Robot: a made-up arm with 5 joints.
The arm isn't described. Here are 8 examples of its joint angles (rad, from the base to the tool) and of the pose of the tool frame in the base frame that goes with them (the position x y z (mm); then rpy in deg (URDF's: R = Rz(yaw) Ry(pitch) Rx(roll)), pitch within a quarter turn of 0, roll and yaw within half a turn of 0).
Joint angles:
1: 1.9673 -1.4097 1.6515 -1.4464 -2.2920
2: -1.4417 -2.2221 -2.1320 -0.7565 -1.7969
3: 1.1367 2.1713 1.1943 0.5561 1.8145
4: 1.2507 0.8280 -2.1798 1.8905 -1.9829
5: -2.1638 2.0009 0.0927 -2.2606 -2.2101
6: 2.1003 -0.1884 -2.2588 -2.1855 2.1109
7: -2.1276 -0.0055 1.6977 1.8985 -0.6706
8: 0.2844 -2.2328 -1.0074 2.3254 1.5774
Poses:
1: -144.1 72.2 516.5 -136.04 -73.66 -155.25
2: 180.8 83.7 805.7 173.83 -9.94 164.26
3: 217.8 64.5 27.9 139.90 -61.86 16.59
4: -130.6 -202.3 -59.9 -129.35 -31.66 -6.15
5: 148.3 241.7 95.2 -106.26 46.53 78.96
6: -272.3 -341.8 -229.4 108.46 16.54 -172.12
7: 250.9 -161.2 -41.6 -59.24 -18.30 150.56
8: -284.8 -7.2 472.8 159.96 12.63 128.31
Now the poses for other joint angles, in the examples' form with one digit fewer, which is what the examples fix.
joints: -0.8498 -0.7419 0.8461 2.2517 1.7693
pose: 259 112 327 -161.6 10.2 -163.8
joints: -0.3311 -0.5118 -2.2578 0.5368 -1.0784
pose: 52 551 174 -172.4 -19.2 -144.2
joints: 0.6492 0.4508 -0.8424 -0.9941 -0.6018
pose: -325 87 -188 -18.7 -0.1 105.9
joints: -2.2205 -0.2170 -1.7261 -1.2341 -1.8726
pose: 508 -206 -188 7.1 -31.5 -33.8
